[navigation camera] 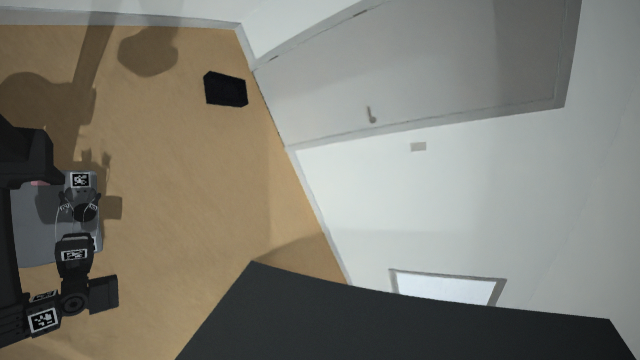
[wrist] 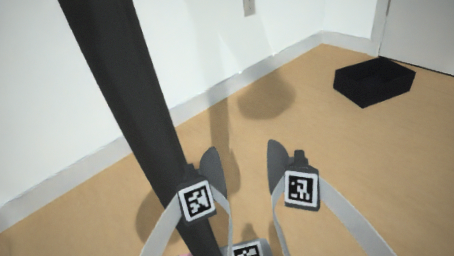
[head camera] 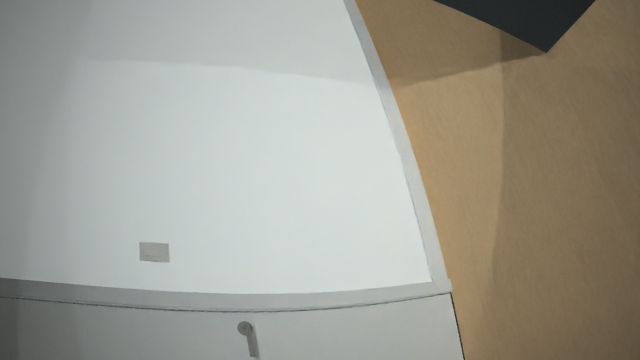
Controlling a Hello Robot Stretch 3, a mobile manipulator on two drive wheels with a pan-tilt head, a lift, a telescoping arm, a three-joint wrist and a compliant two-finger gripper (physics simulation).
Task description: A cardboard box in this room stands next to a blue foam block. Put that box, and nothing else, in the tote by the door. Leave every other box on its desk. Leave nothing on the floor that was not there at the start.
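Frame: origin at the robot's base, x ahead, y left, z up, level; metres.
Seen in the pictures: gripper, fingertip midpoint: (navigation camera: 81, 188) (wrist: 243, 162).
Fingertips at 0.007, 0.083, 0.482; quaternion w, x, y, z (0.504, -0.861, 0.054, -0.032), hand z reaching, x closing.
Note:
A point is followed by its place in that frame, as x, y, z.
The black tote (navigation camera: 225, 91) @[0.779, 0.800, 0.003] (wrist: 375, 82) @[0.822, 0.826, 0.003] stands upright on the floor beside the door (navigation camera: 425, 55) @[1.228, 0.775, 1.350] (wrist: 422, 30) @[1.140, 0.923, 0.200] (head camera: 350, 327) @[1.390, 0.503, 0.530]. In the wrist view it is at the upper right, beyond my fingers. My gripper (navigation camera: 79, 199) @[0.007, 0.083, 0.482] (wrist: 243, 162) @[0.007, 0.083, 0.482] is open, with its two fingertips well apart and floor showing between them. In the navigation camera view it is at the lower left, over the robot's base and well apart from the tote. No cardboard box and no blue foam block show in these views.
A large dark block-like piece (navigation camera: 400, 332) @[0.763, -0.634, 1.146] (head camera: 525, 17) @[0.836, -0.590, 0.229] stands at the bottom of the navigation camera view and the top right of the head camera view. The robot's dark mast (wrist: 125, 95) @[-0.068, 0.116, 0.543] crosses the wrist view. White walls (head camera: 225, 150) @[1.788, -0.125, 0.914] (navigation camera: 400, 200) @[1.826, -0.189, 1.018] border the floor (navigation camera: 200, 190) @[0.568, 0.053, 0.001].

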